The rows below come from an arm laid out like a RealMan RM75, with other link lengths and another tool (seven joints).
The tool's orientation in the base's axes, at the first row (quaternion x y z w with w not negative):
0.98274 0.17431 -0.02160 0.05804
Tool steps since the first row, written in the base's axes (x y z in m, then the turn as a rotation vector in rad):
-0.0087 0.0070 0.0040 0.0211 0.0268 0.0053
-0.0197 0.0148 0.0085 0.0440 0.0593 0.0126
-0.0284 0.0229 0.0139 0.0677 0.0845 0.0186
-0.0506 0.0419 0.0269 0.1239 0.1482 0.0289
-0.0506 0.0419 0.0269 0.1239 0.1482 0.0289
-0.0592 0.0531 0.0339 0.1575 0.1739 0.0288
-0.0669 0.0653 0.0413 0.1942 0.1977 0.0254
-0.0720 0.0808 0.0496 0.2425 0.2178 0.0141
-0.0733 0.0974 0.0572 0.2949 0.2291 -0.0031
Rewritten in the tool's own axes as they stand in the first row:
-0.0060 -0.0091 -0.0046 0.0286 -0.0171 -0.0090
-0.0140 -0.0197 -0.0098 0.0607 -0.0388 -0.0207
-0.0197 -0.0297 -0.0159 0.0911 -0.0534 -0.0302
-0.0349 -0.0537 -0.0307 0.1648 -0.0924 -0.0495
-0.0349 -0.0537 -0.0307 0.1648 -0.0924 -0.0495
-0.0396 -0.0663 -0.0388 0.2051 -0.1047 -0.0532
-0.0432 -0.0796 -0.0474 0.2479 -0.1146 -0.0536
-0.0432 -0.0949 -0.0574 0.3007 -0.1179 -0.0459
-0.0392 -0.1100 -0.0670 0.3548 -0.1122 -0.0313

